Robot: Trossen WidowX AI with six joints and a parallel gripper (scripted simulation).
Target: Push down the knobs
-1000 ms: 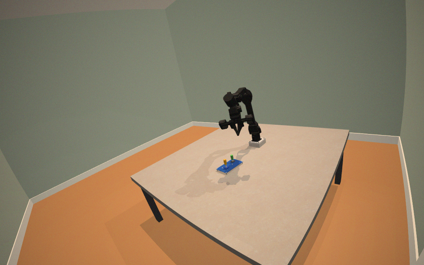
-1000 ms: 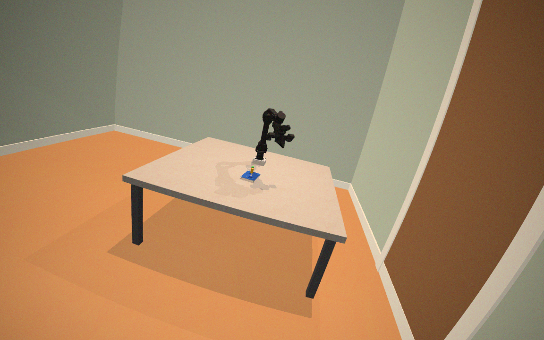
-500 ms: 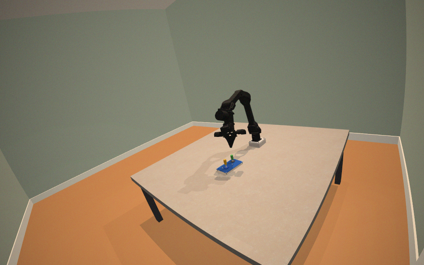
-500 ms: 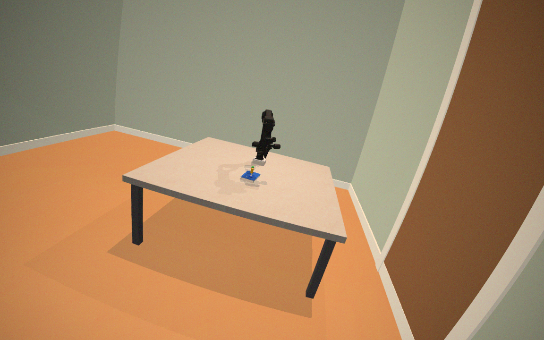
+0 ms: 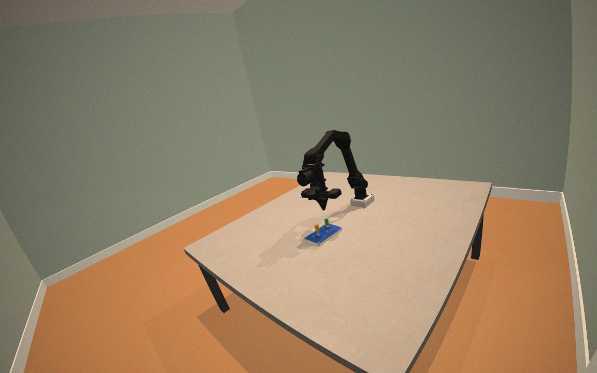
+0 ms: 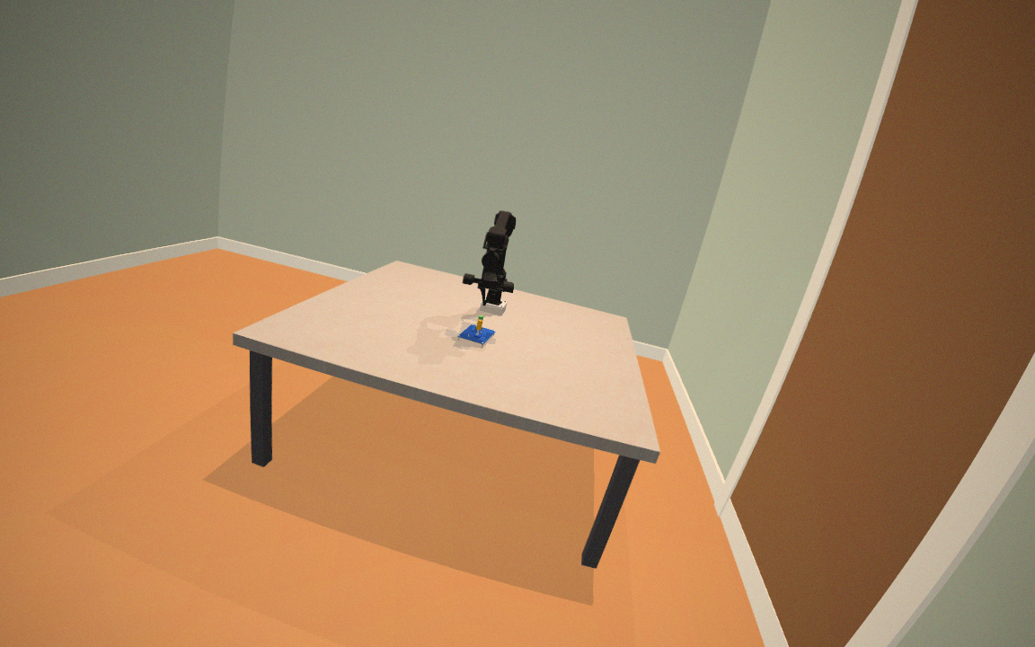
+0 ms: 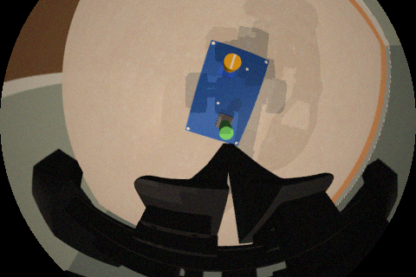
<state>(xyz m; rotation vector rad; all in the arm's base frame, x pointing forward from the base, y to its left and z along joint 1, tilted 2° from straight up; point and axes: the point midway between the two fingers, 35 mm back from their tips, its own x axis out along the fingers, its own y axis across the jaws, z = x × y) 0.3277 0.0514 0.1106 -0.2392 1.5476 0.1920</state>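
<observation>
My gripper tip is 10 mm past the green knob and 70 mm above it. Also, from my gripper tip: orange knob: 80 mm ahead, 20 mm to the left, 50 mm below.
</observation>
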